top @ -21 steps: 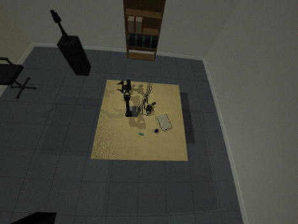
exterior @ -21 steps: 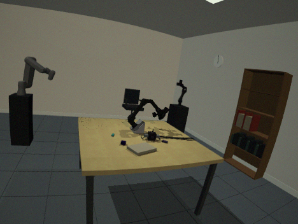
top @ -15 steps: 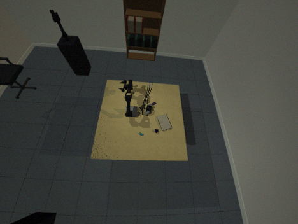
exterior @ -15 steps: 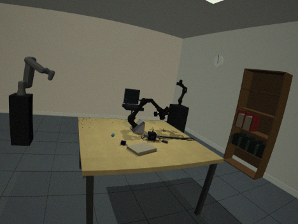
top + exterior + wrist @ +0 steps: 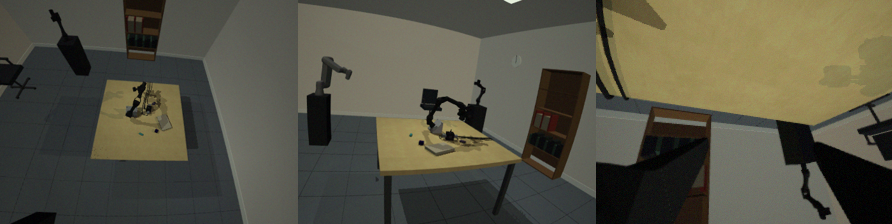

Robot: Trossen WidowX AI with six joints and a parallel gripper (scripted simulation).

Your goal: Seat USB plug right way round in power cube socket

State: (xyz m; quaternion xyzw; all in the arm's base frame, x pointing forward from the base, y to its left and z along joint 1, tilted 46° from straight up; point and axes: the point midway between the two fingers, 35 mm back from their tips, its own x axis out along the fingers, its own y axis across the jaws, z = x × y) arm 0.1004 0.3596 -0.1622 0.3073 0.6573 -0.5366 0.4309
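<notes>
The USB plug is 21 cm ahead of my gripper tip, 29 cm to the right of it and 8 cm below it. The rest, counted from my gripper tip: cyan piece: 10 cm ahead, 69 cm to the right, 17 cm below; then flat slab: 45 cm ahead, 50 cm to the right, 16 cm below; then blue block: 32 cm ahead, 64 cm to the right, 16 cm below.
</notes>
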